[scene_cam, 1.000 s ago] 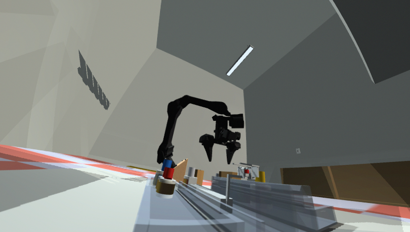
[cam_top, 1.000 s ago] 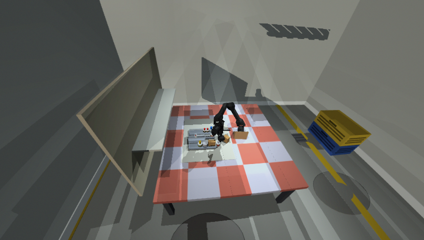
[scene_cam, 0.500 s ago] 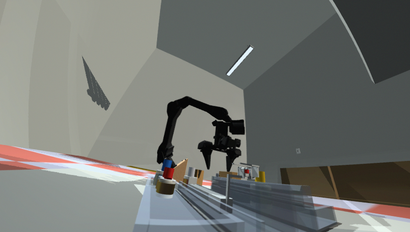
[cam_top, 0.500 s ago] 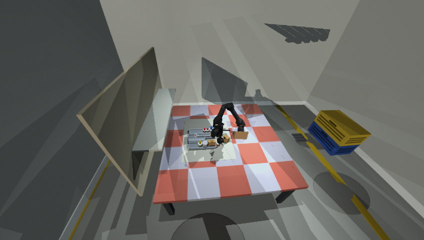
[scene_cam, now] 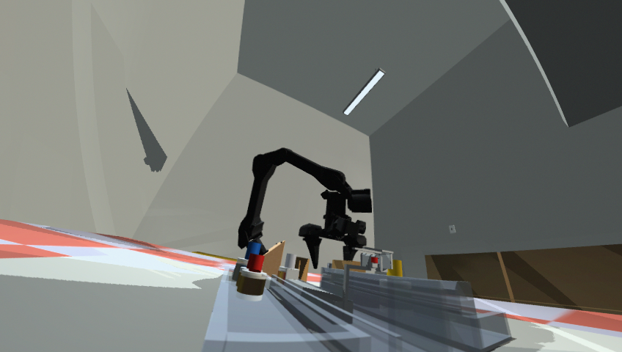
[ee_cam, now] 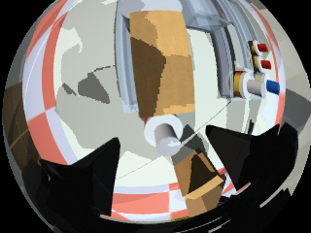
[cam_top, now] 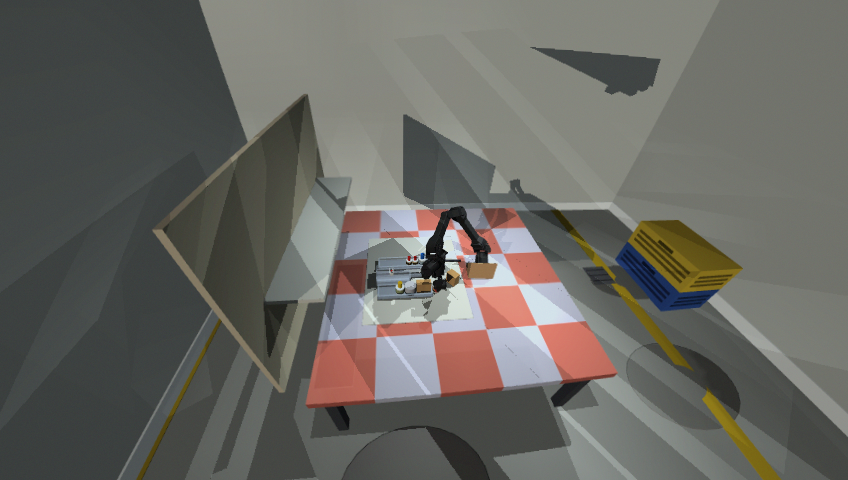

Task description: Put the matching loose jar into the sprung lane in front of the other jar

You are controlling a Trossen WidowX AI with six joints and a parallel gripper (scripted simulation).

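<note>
Right now my gripper tip is 70 mm short of the brown box, 10 mm to the right of it and 10 mm above it. Also, from my gripper tip: grey lane rack 210 mm ahead, 80 mm to the right, 30 mm below; then tall panel 680 mm ahead, 350 mm above, 60 mm to the right.
</note>
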